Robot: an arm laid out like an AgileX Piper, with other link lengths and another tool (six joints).
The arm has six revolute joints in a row. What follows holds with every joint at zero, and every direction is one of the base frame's.
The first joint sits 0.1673 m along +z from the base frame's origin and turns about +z.
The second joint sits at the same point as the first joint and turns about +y.
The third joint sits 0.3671 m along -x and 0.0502 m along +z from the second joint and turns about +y.
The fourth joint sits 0.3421 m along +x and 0.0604 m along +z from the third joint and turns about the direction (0.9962, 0, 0.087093).
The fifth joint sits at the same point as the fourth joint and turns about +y.
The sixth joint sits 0.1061 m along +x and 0.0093 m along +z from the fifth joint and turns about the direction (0.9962, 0, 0.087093).
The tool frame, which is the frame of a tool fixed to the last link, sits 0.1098 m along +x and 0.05 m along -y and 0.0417 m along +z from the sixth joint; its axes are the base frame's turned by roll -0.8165, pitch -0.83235 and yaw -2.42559 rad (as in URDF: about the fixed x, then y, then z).
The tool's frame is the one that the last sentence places.
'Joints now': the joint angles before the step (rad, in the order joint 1, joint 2, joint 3, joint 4, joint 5, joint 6). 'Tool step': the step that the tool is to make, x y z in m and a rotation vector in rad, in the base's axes. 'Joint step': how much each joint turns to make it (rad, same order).
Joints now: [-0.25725 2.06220 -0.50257 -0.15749 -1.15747 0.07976]
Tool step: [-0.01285 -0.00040 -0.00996 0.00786 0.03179 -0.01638]
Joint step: [0.00001 0.00335 0.03035 0.01715 -0.00067 -0.00212]
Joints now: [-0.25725 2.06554 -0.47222 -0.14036 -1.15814 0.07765]
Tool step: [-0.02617 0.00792 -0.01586 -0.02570 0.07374 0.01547]
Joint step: [-0.00002 -0.00109 0.07003 0.00220 0.00187 -0.04727]
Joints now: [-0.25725 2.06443 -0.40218 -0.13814 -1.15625 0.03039]
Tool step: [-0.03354 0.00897 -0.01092 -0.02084 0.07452 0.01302]
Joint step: [0.00001 -0.01789 0.09007 0.00617 -0.00002 -0.04366]
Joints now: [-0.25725 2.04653 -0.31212 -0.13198 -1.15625 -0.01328]
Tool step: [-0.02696 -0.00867 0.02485 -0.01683 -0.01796 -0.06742]
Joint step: [0.00002 -0.09995 0.07743 0.07122 0.00156 -0.00784]
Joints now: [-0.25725 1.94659 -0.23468 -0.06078 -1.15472 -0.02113]
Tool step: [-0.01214 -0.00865 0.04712 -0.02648 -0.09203 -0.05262]
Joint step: [0.00002 -0.14815 0.04230 0.05343 0.01016 -0.00197]
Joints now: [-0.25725 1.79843 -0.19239 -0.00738 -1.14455 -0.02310]
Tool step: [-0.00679 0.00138 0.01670 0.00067 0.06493 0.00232]
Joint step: [-0.00003 -0.16587 0.00201 0.00408 0.22690 -0.01656]
